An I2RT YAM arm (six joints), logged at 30 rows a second.
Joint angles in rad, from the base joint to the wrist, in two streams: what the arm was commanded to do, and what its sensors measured. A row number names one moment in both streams.
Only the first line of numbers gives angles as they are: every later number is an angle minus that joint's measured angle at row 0.
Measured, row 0:
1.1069, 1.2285, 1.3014, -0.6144, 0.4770, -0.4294
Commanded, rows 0 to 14:
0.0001, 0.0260, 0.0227, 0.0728, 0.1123, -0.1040
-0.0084, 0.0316, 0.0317, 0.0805, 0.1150, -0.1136
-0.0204, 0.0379, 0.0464, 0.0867, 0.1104, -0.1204
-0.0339, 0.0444, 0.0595, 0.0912, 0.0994, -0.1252
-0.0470, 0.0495, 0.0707, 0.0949, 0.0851, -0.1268
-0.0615, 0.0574, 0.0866, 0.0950, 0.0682, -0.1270
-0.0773, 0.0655, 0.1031, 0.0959, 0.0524, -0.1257
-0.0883, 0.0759, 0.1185, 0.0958, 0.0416, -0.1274
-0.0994, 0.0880, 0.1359, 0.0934, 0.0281, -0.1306
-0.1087, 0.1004, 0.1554, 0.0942, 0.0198, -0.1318
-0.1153, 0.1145, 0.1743, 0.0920, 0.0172, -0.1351
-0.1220, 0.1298, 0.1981, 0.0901, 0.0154, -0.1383
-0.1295, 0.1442, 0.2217, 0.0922, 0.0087, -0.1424
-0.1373, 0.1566, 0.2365, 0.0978, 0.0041, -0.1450
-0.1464, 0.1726, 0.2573, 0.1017, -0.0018, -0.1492
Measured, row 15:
-0.1313, 0.1465, 0.2026, 0.0725, 0.0183, -0.1235
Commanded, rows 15 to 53:
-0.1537, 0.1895, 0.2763, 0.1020, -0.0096, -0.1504
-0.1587, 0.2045, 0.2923, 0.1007, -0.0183, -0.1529
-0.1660, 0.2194, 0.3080, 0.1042, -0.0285, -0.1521
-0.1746, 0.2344, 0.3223, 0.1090, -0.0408, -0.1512
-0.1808, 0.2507, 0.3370, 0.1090, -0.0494, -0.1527
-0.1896, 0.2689, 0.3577, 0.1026, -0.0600, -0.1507
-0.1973, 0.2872, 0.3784, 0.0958, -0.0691, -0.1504
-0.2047, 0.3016, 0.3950, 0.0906, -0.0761, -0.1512
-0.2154, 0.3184, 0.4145, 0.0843, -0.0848, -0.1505
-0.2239, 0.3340, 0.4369, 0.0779, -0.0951, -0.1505
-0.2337, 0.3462, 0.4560, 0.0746, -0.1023, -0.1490
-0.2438, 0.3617, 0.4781, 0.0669, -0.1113, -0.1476
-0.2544, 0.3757, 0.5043, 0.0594, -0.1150, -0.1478
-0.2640, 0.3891, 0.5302, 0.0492, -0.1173, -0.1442
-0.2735, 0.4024, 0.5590, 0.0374, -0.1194, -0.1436
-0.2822, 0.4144, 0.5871, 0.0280, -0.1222, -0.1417
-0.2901, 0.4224, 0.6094, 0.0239, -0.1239, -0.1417
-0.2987, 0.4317, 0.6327, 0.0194, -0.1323, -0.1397
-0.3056, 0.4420, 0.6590, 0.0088, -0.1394, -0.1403
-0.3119, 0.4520, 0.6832, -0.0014, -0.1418, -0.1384
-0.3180, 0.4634, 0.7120, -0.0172, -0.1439, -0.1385
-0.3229, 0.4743, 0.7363, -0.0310, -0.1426, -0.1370
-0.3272, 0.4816, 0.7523, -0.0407, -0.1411, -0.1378
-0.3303, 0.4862, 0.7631, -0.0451, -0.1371, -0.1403
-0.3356, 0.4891, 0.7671, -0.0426, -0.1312, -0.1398
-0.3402, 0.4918, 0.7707, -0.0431, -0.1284, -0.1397
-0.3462, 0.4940, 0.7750, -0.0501, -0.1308, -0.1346
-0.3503, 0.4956, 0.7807, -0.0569, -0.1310, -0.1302
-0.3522, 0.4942, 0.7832, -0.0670, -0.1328, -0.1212
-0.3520, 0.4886, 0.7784, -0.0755, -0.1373, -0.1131
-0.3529, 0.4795, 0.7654, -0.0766, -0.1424, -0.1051
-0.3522, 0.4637, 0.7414, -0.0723, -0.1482, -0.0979
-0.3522, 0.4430, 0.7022, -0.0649, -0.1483, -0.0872
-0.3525, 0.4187, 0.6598, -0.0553, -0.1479, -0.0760
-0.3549, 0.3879, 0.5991, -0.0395, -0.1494, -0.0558
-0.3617, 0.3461, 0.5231, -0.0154, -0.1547, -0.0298
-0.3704, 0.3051, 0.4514, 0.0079, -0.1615, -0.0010
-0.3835, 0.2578, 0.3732, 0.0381, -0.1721, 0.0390
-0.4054, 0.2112, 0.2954, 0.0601, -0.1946, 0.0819
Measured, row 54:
-0.3644, 0.3190, 0.4147, 0.0111, -0.1636, -0.0282
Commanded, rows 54 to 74:
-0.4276, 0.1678, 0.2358, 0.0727, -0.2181, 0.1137
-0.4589, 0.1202, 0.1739, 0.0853, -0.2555, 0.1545
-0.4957, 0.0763, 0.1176, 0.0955, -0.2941, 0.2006
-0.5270, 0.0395, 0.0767, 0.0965, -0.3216, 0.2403
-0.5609, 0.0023, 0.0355, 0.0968, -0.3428, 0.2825
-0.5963, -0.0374, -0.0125, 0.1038, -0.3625, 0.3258
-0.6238, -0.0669, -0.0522, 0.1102, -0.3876, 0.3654
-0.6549, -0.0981, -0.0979, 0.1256, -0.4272, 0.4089
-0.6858, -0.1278, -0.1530, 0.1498, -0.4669, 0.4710
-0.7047, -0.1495, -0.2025, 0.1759, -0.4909, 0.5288
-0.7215, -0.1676, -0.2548, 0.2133, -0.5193, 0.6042
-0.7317, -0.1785, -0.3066, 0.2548, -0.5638, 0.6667
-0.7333, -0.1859, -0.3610, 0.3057, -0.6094, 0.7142
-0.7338, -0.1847, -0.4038, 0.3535, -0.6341, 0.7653
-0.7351, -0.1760, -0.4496, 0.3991, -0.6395, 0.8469
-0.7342, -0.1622, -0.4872, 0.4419, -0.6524, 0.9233
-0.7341, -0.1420, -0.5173, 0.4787, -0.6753, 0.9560
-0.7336, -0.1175, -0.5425, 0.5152, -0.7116, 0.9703
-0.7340, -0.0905, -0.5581, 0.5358, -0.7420, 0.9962
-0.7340, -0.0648, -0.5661, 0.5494, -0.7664, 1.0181
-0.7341, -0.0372, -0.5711, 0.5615, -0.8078, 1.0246
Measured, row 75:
-0.7317, -0.0705, -0.5566, 0.4303, -0.6752, 0.8717
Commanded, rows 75 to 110:
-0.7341, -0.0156, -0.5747, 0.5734, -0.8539, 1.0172
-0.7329, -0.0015, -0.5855, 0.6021, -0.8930, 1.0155
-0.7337, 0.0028, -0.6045, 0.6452, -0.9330, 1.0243
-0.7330, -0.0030, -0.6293, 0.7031, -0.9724, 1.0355
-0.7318, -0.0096, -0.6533, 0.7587, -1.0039, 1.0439
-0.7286, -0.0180, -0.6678, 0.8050, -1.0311, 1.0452
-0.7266, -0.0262, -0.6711, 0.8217, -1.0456, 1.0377
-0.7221, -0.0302, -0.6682, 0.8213, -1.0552, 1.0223
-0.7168, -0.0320, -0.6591, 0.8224, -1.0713, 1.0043
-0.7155, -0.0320, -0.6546, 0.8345, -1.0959, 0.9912
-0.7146, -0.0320, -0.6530, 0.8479, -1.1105, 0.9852
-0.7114, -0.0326, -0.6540, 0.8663, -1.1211, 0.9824
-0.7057, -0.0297, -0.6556, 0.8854, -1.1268, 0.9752
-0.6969, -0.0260, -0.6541, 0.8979, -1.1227, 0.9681
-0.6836, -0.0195, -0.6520, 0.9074, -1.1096, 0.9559
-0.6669, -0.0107, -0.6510, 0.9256, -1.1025, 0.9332
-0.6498, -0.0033, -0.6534, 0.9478, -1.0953, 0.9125
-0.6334, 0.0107, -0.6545, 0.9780, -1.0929, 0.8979
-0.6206, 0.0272, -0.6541, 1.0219, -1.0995, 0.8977
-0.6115, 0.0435, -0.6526, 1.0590, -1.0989, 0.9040
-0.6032, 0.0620, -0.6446, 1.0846, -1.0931, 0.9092
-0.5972, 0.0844, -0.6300, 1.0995, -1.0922, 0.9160
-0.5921, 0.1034, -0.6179, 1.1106, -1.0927, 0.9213
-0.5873, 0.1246, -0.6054, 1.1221, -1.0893, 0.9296
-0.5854, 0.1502, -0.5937, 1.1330, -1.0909, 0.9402
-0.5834, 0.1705, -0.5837, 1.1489, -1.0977, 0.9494
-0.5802, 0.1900, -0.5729, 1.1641, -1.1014, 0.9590
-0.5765, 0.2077, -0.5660, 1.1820, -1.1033, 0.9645
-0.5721, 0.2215, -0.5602, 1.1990, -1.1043, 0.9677
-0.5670, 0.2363, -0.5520, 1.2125, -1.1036, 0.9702
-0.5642, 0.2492, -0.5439, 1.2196, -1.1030, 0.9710
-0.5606, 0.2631, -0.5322, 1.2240, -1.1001, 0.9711
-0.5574, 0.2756, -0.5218, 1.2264, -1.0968, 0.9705
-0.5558, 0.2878, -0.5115, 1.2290, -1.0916, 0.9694
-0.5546, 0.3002, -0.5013, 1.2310, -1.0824, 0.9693
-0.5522, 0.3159, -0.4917, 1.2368, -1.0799, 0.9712
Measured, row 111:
-0.5616, 0.2884, -0.5325, 1.1746, -1.0864, 0.9579
